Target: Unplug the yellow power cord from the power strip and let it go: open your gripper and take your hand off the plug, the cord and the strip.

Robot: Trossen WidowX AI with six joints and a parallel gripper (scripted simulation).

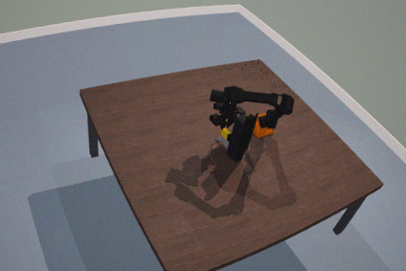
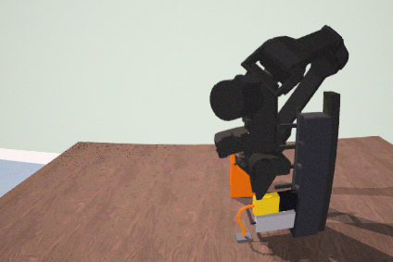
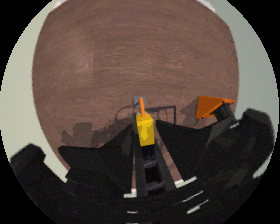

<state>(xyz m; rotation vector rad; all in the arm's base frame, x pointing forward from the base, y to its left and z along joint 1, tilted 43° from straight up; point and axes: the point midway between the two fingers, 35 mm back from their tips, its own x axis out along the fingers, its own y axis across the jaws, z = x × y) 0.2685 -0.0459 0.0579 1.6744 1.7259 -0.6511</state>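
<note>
Now: the yellow plug 10 mm behind my gripper tip, 40 mm to the left of it and 10 mm below it.
</note>
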